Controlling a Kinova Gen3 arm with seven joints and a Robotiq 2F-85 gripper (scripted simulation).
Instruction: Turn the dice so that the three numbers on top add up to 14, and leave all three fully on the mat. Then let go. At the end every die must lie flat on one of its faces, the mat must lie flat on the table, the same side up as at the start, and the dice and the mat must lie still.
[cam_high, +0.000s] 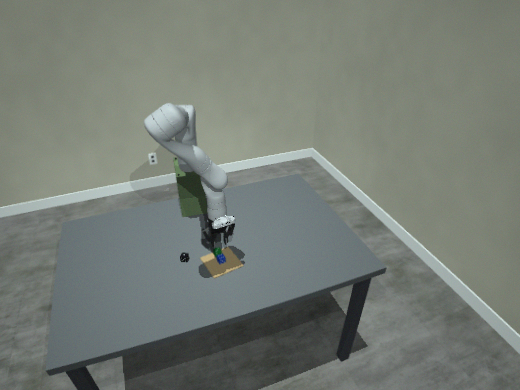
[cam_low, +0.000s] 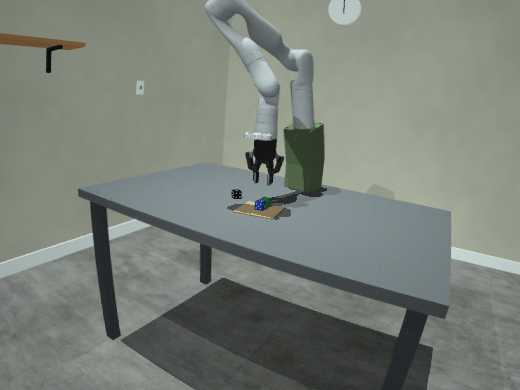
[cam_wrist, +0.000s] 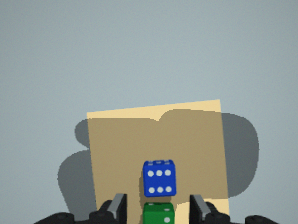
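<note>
The black die is 70 mm behind my hand, 140 mm to the right of it and 100 mm below it. Round my hand: tan mat 110 mm below; blue die 90 mm below; green die 40 mm behind, 90 mm below.
</note>
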